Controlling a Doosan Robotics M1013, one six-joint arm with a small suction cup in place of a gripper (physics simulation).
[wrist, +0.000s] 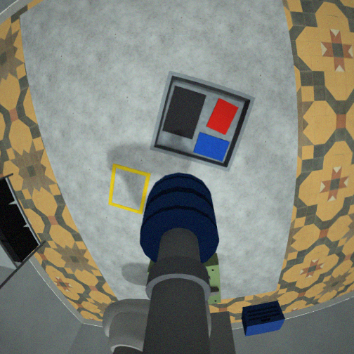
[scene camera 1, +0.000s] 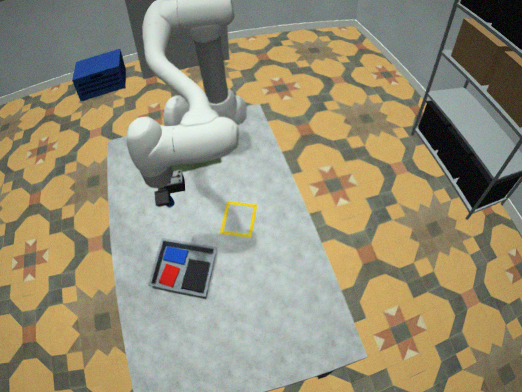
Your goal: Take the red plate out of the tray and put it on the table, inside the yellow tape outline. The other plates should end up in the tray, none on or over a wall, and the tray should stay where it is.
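Observation:
The red plate [scene camera 1: 169, 275] [wrist: 222, 116] lies flat in the grey tray [scene camera 1: 180, 292] [wrist: 212, 87]. A blue plate [scene camera 1: 176, 255] [wrist: 211, 146] lies close beside it, and a larger black plate [scene camera 1: 196, 276] [wrist: 184, 112] lies along the tray's other side. All three are inside the walls. The yellow tape outline [scene camera 1: 225, 218] [wrist: 132, 169] is on the table, apart from the tray, with no plate inside it. My gripper [scene camera 1: 170, 202] [wrist: 179, 185], a dark blue suction cup, hangs above the table, away from the tray, with no plate on it; it is open.
The grey table [scene camera 1: 250, 320] [wrist: 90, 60] carries the tray and the outline. A blue crate [scene camera 1: 100, 75] [wrist: 263, 318] stands on the floor behind the table. A metal shelf unit [scene camera 1: 436, 75] with boxes stands on the right in the scene view.

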